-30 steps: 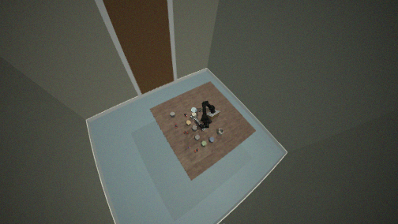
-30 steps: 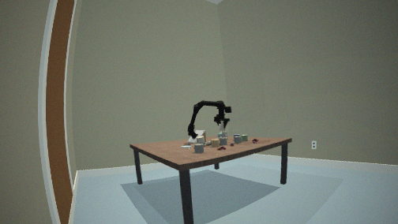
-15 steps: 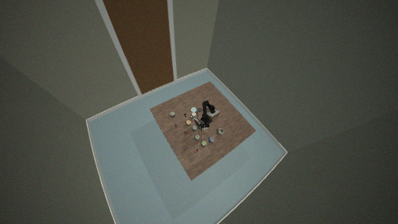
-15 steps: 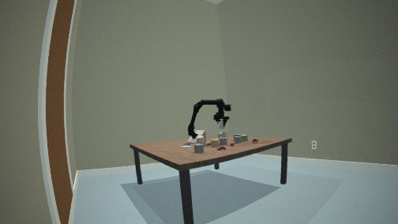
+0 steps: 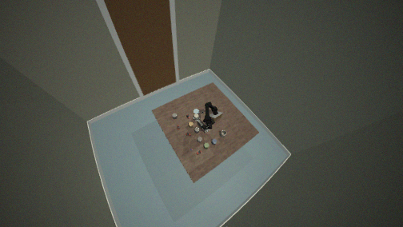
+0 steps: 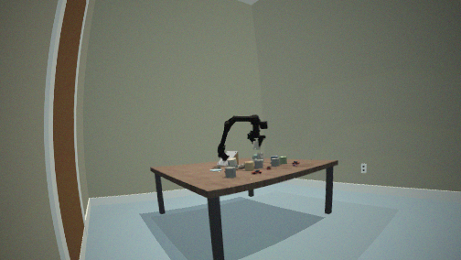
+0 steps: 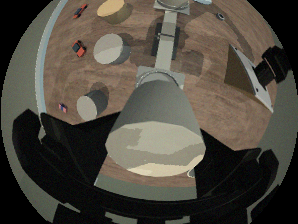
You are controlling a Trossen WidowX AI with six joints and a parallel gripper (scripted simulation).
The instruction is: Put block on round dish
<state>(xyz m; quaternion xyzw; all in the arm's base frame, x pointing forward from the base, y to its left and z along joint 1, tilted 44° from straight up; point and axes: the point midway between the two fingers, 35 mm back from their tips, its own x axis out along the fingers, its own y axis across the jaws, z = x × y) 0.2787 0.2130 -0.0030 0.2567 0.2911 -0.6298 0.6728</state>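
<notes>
The pale green block is 1 cm to the right of my gripper tip and 8 cm below it. Round my gripper tip: round dish (6 cm behind, 39 cm to the right, 17 cm below).
</notes>
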